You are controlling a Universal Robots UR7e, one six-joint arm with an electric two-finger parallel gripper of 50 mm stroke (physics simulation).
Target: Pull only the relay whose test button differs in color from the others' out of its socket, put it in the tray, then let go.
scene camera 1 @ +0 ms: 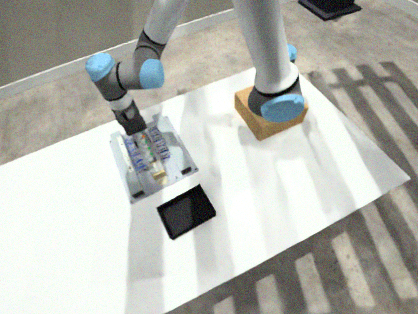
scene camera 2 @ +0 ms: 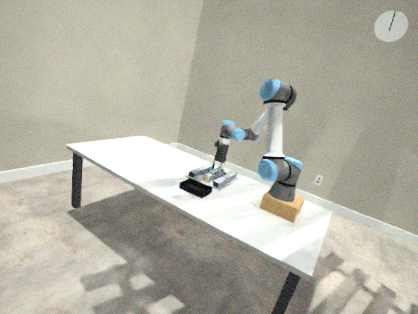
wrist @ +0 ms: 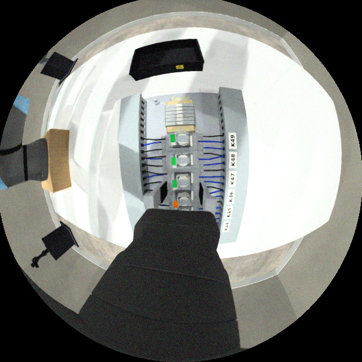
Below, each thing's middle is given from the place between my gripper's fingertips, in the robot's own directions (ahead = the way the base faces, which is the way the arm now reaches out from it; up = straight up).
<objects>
My hand is 5 cm above the grey panel (scene camera 1: 151, 186) and 2 cm to the right of it.
</objects>
